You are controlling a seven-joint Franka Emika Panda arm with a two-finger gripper.
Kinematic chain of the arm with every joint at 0, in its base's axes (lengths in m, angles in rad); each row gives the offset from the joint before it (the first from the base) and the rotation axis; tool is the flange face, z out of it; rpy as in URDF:
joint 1: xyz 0 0 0.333 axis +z
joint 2: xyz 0 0 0 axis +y
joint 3: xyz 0 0 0.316 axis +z
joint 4: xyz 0.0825 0 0 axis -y
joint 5: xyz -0.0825 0 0.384 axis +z
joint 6: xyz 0 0 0 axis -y
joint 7: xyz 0.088 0 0 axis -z
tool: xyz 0 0 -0.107 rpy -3.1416 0 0
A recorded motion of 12 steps. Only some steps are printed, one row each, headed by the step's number.
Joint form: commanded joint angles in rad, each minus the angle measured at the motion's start. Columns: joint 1, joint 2, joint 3, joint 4, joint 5, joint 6, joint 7.
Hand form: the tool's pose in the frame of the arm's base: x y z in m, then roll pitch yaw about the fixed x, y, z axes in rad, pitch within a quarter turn. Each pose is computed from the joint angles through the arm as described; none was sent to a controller.
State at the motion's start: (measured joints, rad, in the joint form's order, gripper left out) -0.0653 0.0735 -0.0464 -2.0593 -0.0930 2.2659 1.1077
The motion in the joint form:
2: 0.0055 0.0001 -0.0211 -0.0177 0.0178 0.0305 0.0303
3: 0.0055 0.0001 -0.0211 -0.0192 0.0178 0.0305 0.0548
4: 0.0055 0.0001 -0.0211 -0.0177 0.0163 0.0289 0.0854
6: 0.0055 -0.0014 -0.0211 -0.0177 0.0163 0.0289 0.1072
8: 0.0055 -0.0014 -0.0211 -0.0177 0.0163 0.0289 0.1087
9: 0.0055 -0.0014 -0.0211 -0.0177 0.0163 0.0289 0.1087
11: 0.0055 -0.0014 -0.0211 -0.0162 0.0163 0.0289 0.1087
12: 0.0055 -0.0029 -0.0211 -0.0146 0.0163 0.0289 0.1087
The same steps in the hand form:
2: 0.5698 -0.0741 0.4078 -3.0387 -0.1221 -1.2252
3: 0.5694 -0.0740 0.4071 -3.0371 -0.1189 -1.2496
4: 0.5696 -0.0741 0.4076 -3.0342 -0.1168 -1.2795
6: 0.5695 -0.0741 0.4085 -3.0302 -0.1149 -1.3015
8: 0.5695 -0.0741 0.4085 -3.0300 -0.1148 -1.3030
9: 0.5695 -0.0741 0.4085 -3.0300 -0.1148 -1.3030
11: 0.5699 -0.0742 0.4092 -3.0286 -0.1153 -1.3031
12: 0.5701 -0.0742 0.4108 -3.0257 -0.1164 -1.3034

